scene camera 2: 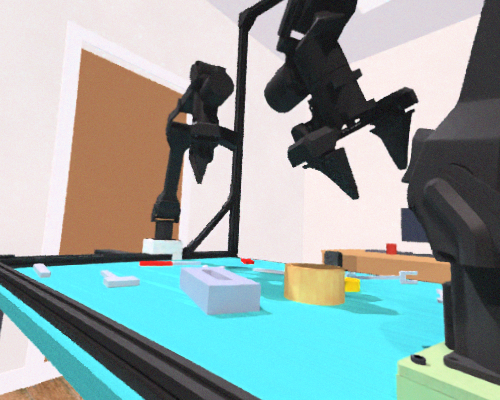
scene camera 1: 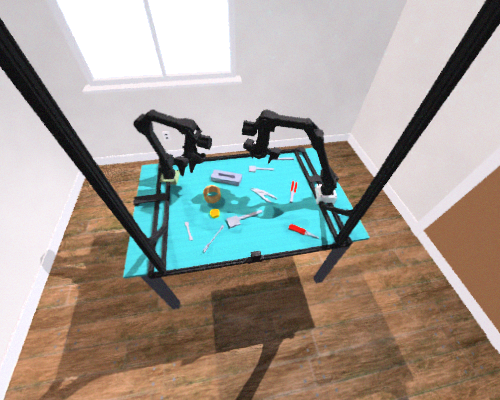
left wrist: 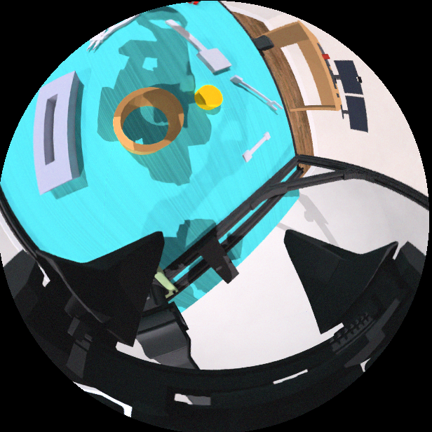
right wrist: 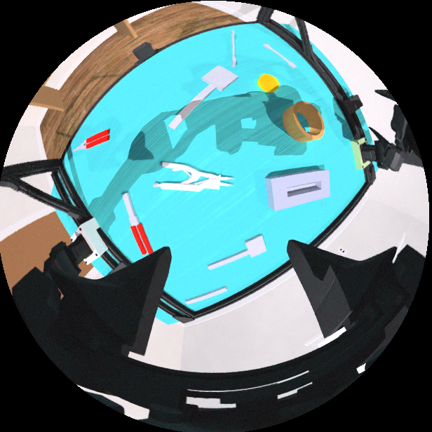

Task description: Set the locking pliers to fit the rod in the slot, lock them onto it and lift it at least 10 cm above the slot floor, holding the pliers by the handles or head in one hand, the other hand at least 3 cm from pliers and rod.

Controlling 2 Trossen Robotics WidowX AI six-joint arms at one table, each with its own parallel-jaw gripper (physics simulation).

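Places are measured from the left arm's base along level axes (x ahead, y left, z up), in millimetres.
Where they show: left gripper, fingertip midpoint: (scene camera 2: 380,183) (scene camera 1: 186,174); right gripper, fingertip midpoint: (scene camera 2: 200,179) (scene camera 1: 260,160); left arm's base at its link origin: (scene camera 1: 169,175); right arm's base at its link origin: (scene camera 2: 163,240) (scene camera 1: 326,190).
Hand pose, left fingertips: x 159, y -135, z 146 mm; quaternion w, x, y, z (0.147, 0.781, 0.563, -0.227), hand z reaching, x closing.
Each offset is from my left fingertips to the centre of the thing.
White-grey locking pliers (scene camera 1: 260,194) (right wrist: 200,186) lie flat on the table in the middle of the right wrist view, jaws towards a pale grey block @[dx +192, dy +135, dz -156 mm] (scene camera 1: 235,181) (scene camera 2: 232,298) (left wrist: 70,125) (right wrist: 275,194) with a long slot in its top. The pliers and block are apart. I cannot make out the rod in the dark slot. My left gripper (scene camera 1: 191,166) (scene camera 2: 380,183) (left wrist: 226,237) is open and empty, high above the table. My right gripper (scene camera 1: 261,154) (scene camera 2: 200,181) (right wrist: 231,249) is open and empty, high above the table, clear of pliers and block.
An orange ring @[dx +118, dy -8, dz -148 mm] (scene camera 1: 212,201) (scene camera 2: 314,285) (left wrist: 175,120) stands near the block, beside a yellow piece @[dx +143, dy -132, dz -164 mm] (scene camera 1: 214,213) (left wrist: 208,97) (right wrist: 268,83). A flat-headed grey tool @[dx +312, dy -155, dz -167 mm] (scene camera 1: 234,221) (right wrist: 220,78), two red-handled tools and several small grey tools lie around. Black frame bars edge the table.
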